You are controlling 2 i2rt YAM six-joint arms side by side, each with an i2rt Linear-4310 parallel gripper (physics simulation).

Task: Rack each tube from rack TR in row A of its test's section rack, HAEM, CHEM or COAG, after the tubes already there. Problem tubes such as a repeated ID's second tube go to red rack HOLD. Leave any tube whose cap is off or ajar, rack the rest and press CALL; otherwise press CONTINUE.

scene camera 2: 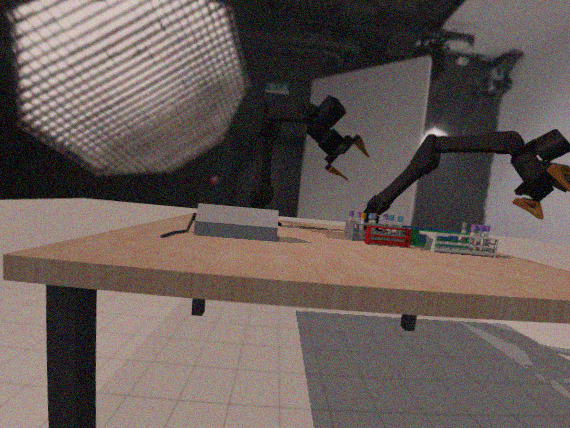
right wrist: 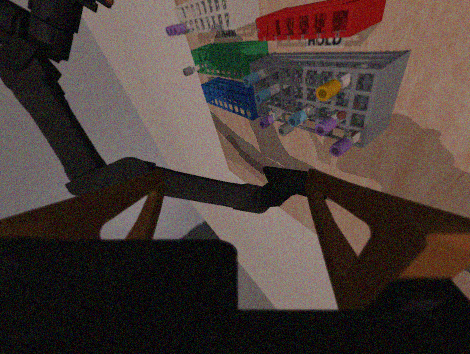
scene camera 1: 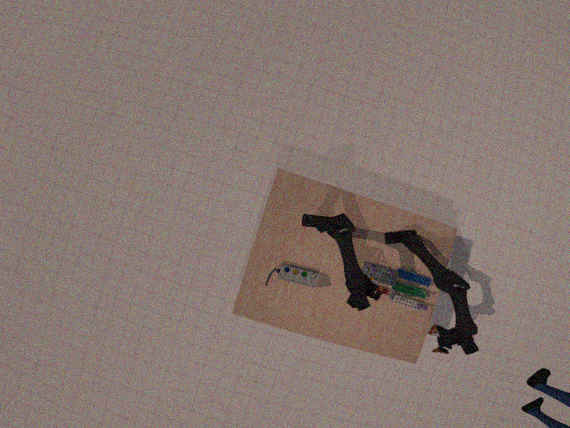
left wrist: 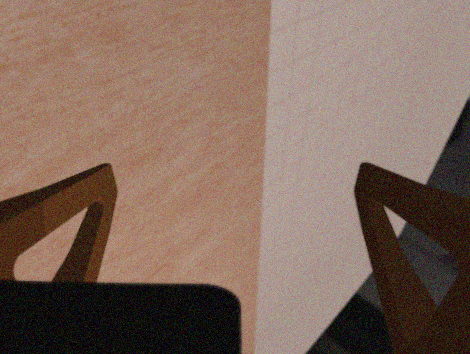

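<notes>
A grey rack holds several tubes with yellow, light blue, purple and grey caps. Cap seating and IDs are too small to tell. The red HOLD rack stands beside it. The white rack marked HAEM has purple-capped tubes. A green rack and a blue rack lie between. My right gripper is open and empty, high above the table. My left gripper is open and empty, by the table edge.
A grey button box with a cable and blue, yellow, green and white buttons lies left of the racks. A person's legs show beyond the table. My left arm crosses the right wrist view below the racks.
</notes>
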